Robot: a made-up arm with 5 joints.
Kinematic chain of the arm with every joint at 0, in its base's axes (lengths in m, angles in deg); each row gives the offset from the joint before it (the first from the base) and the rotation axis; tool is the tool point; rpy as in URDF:
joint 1: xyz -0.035 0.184 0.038 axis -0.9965 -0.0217 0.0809
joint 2: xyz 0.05 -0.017 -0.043 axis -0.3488 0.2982 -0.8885
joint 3: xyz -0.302 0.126 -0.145 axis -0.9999 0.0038 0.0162
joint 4: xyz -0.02 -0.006 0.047 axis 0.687 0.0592 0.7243
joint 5: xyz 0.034 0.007 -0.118 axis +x
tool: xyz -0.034 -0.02 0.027 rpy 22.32 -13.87 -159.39
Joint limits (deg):
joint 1: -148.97..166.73
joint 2: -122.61..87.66
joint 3: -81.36..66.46
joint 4: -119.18..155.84
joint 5: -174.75..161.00
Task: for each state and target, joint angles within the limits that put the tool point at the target. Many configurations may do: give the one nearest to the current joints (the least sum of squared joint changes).
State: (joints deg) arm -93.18 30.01 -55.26 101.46 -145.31
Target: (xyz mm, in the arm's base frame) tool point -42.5 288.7 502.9
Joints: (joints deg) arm -100.62 66.01 -22.68 104.71 -165.60
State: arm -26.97 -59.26 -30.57 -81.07 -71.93
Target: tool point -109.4 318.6 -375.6
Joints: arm -38.41 -90.87 -37.58 -93.25 -75.55
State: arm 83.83 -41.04 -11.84 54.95 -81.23
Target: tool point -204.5 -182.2 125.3
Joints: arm 82.77 -72.36 -7.24 14.03 -56.78
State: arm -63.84 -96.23 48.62 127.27 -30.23
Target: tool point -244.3 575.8 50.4
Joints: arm -109.44 -69.88 49.46 83.45 -17.32
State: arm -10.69 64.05 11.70 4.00 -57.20
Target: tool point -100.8 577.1 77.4
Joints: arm -44.13 64.57 9.58 12.70 -60.55
